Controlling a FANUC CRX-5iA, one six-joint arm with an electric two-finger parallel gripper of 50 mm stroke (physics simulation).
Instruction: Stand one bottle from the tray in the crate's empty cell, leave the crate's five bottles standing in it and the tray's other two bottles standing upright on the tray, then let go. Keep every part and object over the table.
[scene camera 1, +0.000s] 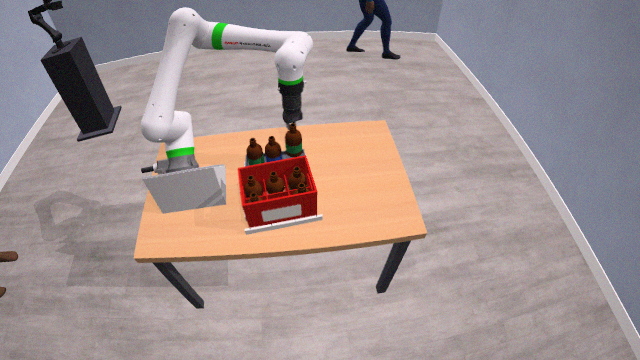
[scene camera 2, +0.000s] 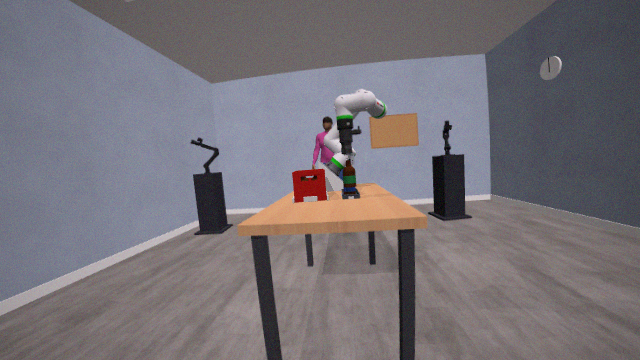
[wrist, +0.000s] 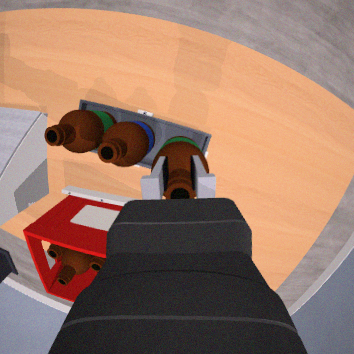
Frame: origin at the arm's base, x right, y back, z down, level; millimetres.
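Where they show: gripper, fingertip midpoint: (scene camera 1: 291, 127) (scene camera 2: 351, 164) (wrist: 178, 166); arm's base at its link origin: (scene camera 1: 182, 170) (scene camera 2: 331, 170).
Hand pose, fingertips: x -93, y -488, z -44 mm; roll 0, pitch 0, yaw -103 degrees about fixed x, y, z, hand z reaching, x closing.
Note:
Things, the pixels of their top centre, and the offset from my fingertips. "pt": a spot on its surface instead. Level surfaces: height alone.
- brown bottle with a green label, top centre: (wrist: 179, 195) (scene camera 1: 292, 125) (scene camera 2: 348, 160) dz -27, dx +18, dy -4 mm
- grey tray at its top centre: (wrist: 136, 139) (scene camera 1: 275, 159) (scene camera 2: 349, 191) dz +167, dx +8, dy +85 mm
- blue-labelled bottle at its top centre: (wrist: 106, 152) (scene camera 1: 271, 137) dz +33, dx +8, dy +89 mm
- green-labelled bottle at its top centre: (wrist: 51, 135) (scene camera 1: 252, 139) dz +33, dx -1, dy +171 mm
- red crate at its top centre: (wrist: 96, 286) (scene camera 1: 275, 179) (scene camera 2: 309, 170) dz +18, dx +255, dy +106 mm
- wooden table at its surface level: dz +193 mm
- low white strip at a spot on its surface: (scene camera 1: 284, 224) pt dz +169, dx +359, dy +101 mm
My gripper (scene camera 1: 292, 124) (scene camera 2: 348, 157) (wrist: 178, 166) is shut on the neck of a brown bottle with a green label (scene camera 1: 293, 140) (scene camera 2: 349, 175) (wrist: 181, 154). The bottle is upright, raised a little above the right end of the grey tray (scene camera 2: 351, 196) (wrist: 172, 127). A blue-labelled bottle (scene camera 1: 273, 149) (wrist: 127, 145) and another green-labelled bottle (scene camera 1: 254, 151) (wrist: 82, 131) stand on the tray. The red crate (scene camera 1: 308, 204) (scene camera 2: 310, 191) (wrist: 55, 221) stands beside the tray. Five bottles stand in it; its front middle cell shows no bottle top in scene camera 1.
A tilted grey panel (scene camera 1: 185, 192) stands on the wooden table (scene camera 1: 365, 185) (scene camera 2: 335, 215), left of the crate and close to the arm's base. A low white strip (scene camera 1: 284, 224) runs along the crate's front foot. The crate's red walls rise between the tray and its cells.

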